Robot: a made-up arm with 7 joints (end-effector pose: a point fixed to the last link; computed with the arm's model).
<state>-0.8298 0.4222 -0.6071 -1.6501 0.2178 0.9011 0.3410</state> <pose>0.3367 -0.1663 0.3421 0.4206 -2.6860 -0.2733</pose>
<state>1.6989 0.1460 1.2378 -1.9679 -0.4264 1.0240 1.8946</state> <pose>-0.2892 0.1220 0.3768 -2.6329 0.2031 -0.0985</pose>
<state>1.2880 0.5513 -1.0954 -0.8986 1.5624 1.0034 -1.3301</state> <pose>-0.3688 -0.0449 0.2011 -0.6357 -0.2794 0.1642</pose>
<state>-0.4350 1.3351 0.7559 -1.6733 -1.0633 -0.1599 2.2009</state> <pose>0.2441 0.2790 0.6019 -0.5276 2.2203 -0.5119</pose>
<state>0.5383 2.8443 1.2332 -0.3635 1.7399 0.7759 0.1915</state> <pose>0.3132 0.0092 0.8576 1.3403 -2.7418 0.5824</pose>
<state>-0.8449 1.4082 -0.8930 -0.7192 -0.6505 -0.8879 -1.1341</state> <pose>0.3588 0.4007 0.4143 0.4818 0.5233 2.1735</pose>
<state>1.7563 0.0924 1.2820 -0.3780 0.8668 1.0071 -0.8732</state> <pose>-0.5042 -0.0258 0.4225 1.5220 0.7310 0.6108</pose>
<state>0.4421 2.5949 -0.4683 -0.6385 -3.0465 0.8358 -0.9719</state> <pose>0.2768 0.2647 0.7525 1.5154 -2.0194 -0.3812</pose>
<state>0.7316 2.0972 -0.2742 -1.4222 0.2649 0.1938 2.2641</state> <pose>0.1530 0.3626 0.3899 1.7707 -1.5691 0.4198</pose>
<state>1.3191 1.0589 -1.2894 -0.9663 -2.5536 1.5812 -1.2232</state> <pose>-0.4075 0.2302 0.3390 0.8009 -0.1947 1.5038</pose>
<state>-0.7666 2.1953 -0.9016 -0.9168 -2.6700 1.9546 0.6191</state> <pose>0.0991 0.4017 0.7503 -0.2070 -0.8816 1.1098</pose>
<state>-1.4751 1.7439 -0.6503 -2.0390 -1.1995 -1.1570 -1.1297</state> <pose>0.2542 0.1047 0.7393 0.5738 -1.0958 1.1908</pose>
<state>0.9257 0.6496 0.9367 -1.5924 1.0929 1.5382 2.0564</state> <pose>-0.0614 0.2954 0.2882 1.6806 0.8749 2.0571</pose>
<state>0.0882 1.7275 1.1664 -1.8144 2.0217 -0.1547 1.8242</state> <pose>0.1320 0.1827 0.6752 -1.2842 -1.3815 1.8425</pose>
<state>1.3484 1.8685 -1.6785 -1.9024 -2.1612 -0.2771 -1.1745</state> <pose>-0.2383 0.2596 0.4478 1.7506 1.0437 -0.2094</pose>
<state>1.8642 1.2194 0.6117 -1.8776 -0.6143 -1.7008 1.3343</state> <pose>-0.1872 0.2974 0.3359 -0.6012 -1.6233 0.1462</pose>
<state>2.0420 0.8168 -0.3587 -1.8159 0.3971 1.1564 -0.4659</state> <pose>-0.3346 -0.0271 0.4060 -0.1789 0.0163 -0.5833</pose>
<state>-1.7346 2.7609 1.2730 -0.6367 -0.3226 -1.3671 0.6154</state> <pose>-0.4740 0.1795 0.6191 -0.5961 -0.3213 0.5469</pose>
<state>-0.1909 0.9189 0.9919 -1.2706 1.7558 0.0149 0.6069</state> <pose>0.1995 0.3340 0.4419 -0.1597 1.3630 -2.4229</pose>
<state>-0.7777 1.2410 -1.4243 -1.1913 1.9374 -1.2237 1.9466</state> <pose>0.3542 0.1832 0.2724 -0.3795 -1.1105 2.4861</pose>
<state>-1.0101 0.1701 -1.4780 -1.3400 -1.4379 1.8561 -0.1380</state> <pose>0.3275 -0.2305 0.1700 -1.4971 1.1711 1.1990</pose>
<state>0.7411 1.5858 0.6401 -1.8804 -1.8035 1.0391 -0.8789</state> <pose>0.1589 0.3431 0.4335 -1.0003 -1.3221 1.9337</pose>
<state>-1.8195 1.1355 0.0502 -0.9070 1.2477 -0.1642 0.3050</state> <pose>0.2315 0.1019 0.8638 0.2556 1.7367 -1.5700</pose>
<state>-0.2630 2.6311 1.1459 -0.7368 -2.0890 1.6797 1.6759</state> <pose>0.0087 0.1197 0.9705 -0.6244 -0.7067 -0.1233</pose>
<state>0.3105 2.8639 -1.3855 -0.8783 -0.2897 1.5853 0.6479</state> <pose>0.0729 0.2915 0.8142 -1.0772 -1.3965 1.7896</pose>
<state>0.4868 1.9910 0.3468 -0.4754 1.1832 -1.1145 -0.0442</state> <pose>0.2273 0.4554 0.5692 -1.1473 1.6334 0.7262</pose>
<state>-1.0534 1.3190 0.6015 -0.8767 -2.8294 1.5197 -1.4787</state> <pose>0.2363 0.3683 0.6294 0.9822 1.5767 -0.5550</pose>
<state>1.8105 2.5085 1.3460 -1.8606 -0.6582 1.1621 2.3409</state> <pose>0.2595 0.1455 0.2989 1.0677 -2.9033 0.4493</pose>
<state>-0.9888 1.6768 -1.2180 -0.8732 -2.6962 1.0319 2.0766</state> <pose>0.2745 0.3904 0.5489 -0.3202 1.1232 1.7786</pose>
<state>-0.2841 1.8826 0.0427 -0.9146 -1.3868 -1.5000 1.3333</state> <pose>0.2214 0.4213 0.6429 0.3275 -1.8572 -1.5439</pose>
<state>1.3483 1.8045 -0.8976 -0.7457 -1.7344 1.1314 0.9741</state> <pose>-0.1561 0.4751 0.5038 -1.0146 -0.5026 -2.9047</pose>
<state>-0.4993 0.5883 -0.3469 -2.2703 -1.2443 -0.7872 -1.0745</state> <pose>0.3466 -0.0458 0.3619 -0.2604 0.0311 0.7583</pose>
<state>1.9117 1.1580 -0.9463 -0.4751 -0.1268 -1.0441 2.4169</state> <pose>-0.4581 0.2124 0.6304 1.4684 0.7721 0.3120</pose>
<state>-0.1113 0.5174 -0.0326 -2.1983 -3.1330 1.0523 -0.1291</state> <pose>0.2542 0.1054 0.3009 -1.6857 -0.7998 1.0517</pose>
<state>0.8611 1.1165 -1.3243 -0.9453 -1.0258 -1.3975 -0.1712</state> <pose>-0.3537 0.2879 0.1935 -1.7356 -1.6218 0.0996</pose>
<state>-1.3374 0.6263 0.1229 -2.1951 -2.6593 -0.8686 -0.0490</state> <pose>0.2440 0.0128 0.6893 -1.1255 -0.4681 1.6006</pose>
